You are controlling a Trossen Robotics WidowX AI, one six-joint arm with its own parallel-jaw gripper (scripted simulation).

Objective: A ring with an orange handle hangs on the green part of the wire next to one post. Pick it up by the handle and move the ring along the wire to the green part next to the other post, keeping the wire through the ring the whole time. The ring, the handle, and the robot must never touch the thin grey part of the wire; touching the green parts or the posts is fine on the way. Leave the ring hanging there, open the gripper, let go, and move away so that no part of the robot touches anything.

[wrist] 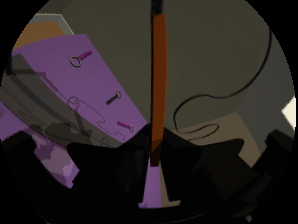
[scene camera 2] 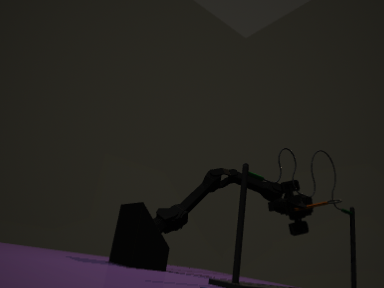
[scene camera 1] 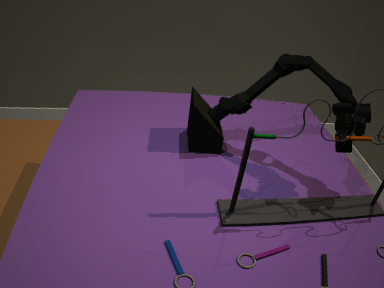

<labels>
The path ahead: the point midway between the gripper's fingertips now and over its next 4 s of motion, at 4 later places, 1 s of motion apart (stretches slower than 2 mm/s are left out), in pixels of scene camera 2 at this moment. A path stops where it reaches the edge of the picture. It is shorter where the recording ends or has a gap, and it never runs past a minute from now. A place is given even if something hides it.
My gripper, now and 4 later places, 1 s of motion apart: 306, 208; 304, 194; 304, 181; 306, 173; 307, 167
</labels>
